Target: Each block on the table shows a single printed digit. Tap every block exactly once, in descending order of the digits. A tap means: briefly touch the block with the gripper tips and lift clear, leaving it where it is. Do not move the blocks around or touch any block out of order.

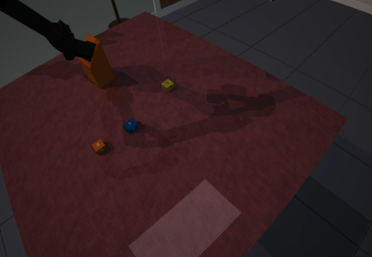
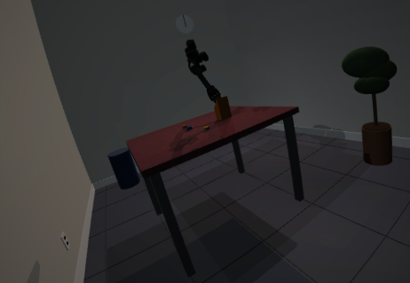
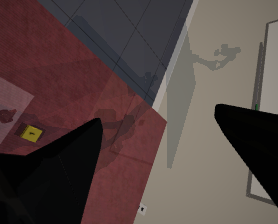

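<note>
Now: gripper tip 39 cm above the blue block, 24 cm to the left of it and 5 cm short of it. From my gripper tip the other things lie so: orange block: 39 cm below, 35 cm to the right, 2 cm ahead; yellow block: 39 cm below, 5 cm to the right, 2 cm ahead.
</note>
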